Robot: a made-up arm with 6 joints.
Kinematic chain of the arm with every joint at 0, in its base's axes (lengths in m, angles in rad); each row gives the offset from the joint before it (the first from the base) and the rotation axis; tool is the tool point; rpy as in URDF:
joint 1: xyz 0 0 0.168 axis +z
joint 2: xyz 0 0 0 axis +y
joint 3: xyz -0.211 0 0.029 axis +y
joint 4: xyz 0.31 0 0.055 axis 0.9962 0 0.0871
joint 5: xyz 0 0 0 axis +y
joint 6: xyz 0.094 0 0.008 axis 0.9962 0 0.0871
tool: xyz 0 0 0 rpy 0 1.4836 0
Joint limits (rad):
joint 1: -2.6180..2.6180
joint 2: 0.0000..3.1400
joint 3: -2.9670..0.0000
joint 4: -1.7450..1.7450
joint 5: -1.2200..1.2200
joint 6: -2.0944..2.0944
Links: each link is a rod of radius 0.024 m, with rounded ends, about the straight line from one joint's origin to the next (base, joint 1, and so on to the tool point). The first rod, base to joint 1, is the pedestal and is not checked.
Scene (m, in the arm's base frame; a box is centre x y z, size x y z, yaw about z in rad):
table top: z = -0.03
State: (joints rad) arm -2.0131 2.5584 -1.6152 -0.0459 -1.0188 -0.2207
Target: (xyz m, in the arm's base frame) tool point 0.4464 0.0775 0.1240
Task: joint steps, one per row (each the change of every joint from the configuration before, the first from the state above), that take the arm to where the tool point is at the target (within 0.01 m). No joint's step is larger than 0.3 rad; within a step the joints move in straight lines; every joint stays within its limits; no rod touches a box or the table.
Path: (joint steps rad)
1: 0.2620 -0.0448 0.0473 -0.0531 -0.0252 0.0000
2: 0.2621 -0.0448 0.0473 -0.0531 -0.0251 0.0000
3: 0.2620 -0.0449 0.0472 -0.0530 -0.0251 0.0000
4: 0.2621 -0.0448 0.0473 -0.0531 -0.0252 0.0000
5: 0.2620 -0.0448 0.0473 -0.0531 -0.0252 0.0000
6: 0.2620 -0.0448 0.0473 -0.0531 -0.0251 0.0000
7: 0.2621 -0.0449 0.0472 -0.0531 -0.0251 0.0000
8: 0.2620 -0.0448 0.0473 -0.0530 -0.0252 0.0000

